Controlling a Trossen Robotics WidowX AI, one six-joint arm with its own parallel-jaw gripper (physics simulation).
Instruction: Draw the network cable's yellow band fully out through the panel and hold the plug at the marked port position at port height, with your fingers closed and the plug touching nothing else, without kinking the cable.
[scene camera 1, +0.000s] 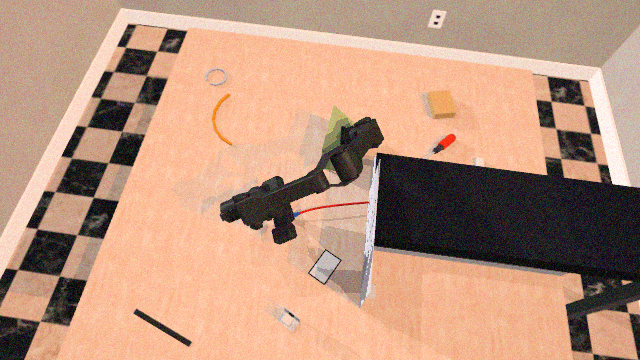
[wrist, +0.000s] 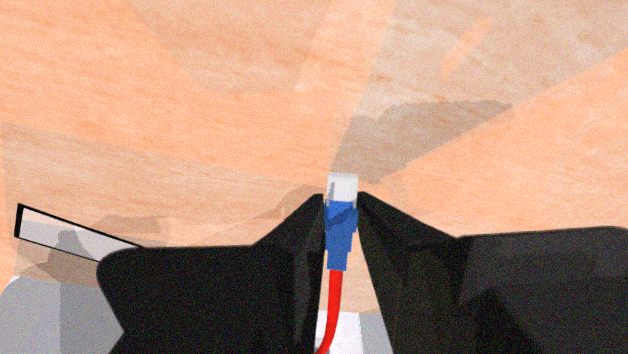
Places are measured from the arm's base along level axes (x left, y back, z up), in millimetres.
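Pixels of known places: gripper, between the fingertips: (scene camera 1: 292, 216) (wrist: 339, 202); arm's base, origin of its link: (scene camera 1: 347, 139).
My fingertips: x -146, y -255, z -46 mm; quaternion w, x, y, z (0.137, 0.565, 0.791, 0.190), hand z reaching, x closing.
Note:
For each thing: its top centre in the pictures, then the offset to it from my fingertips. "spot": a spot on its surface instead.
- blue plug, centre of its top: (wrist: 342, 256) (scene camera 1: 293, 213) dx +2, dy +0, dz +24 mm
- red cable, a spot on its surface: (wrist: 336, 295) spot: dx +31, dy +8, dz +29 mm
- panel, a spot on its surface: (scene camera 1: 370, 212) spot: dx +216, dy -3, dz +82 mm
- black-outlined grey rectangle, a spot on its surface: (wrist: 19, 220) spot: dx +79, dy -171, dz -9 mm
- orange block, centre of its top: (scene camera 1: 442, 101) dx +465, dy +455, dz +20 mm
- red screwdriver, centre of its top: (scene camera 1: 439, 146) dx +443, dy +273, dz +17 mm
- orange curved strip, centre of its top: (scene camera 1: 228, 118) dx -247, dy +332, dz -2 mm
- grey ring, centre of its top: (scene camera 1: 216, 76) dx -324, dy +509, dz -3 mm
- black bar, centre of its top: (scene camera 1: 162, 327) dx -304, dy -333, dz -7 mm
- small connector, centre of its top: (scene camera 1: 288, 317) dx +20, dy -290, dz +46 mm
My gripper (scene camera 1: 289, 216) (wrist: 339, 202) is shut on the blue plug (scene camera 1: 297, 214) (wrist: 340, 227) with a clear tip, which sits between both fingertips. The red cable (scene camera 1: 332, 205) (wrist: 336, 295) runs from the plug to the panel (scene camera 1: 370, 212) in a gentle curve. In the wrist view it bends to the lower left with no sharp fold showing. The yellow band does not show in either view. A black-outlined grey rectangle (scene camera 1: 317, 261) (wrist: 19, 220) lies on the surface, below and right of the gripper in the scene view. The plug's exact height is hard to tell.
A long black-topped box (scene camera 1: 500, 215) stands behind the panel. A green piece (scene camera 1: 335, 120) is beside the arm. An orange block (scene camera 1: 441, 104), a red screwdriver (scene camera 1: 446, 142), an orange curved strip (scene camera 1: 215, 120), a grey ring (scene camera 1: 207, 77), a black bar (scene camera 1: 162, 327) and a small connector (scene camera 1: 288, 319) lie around.

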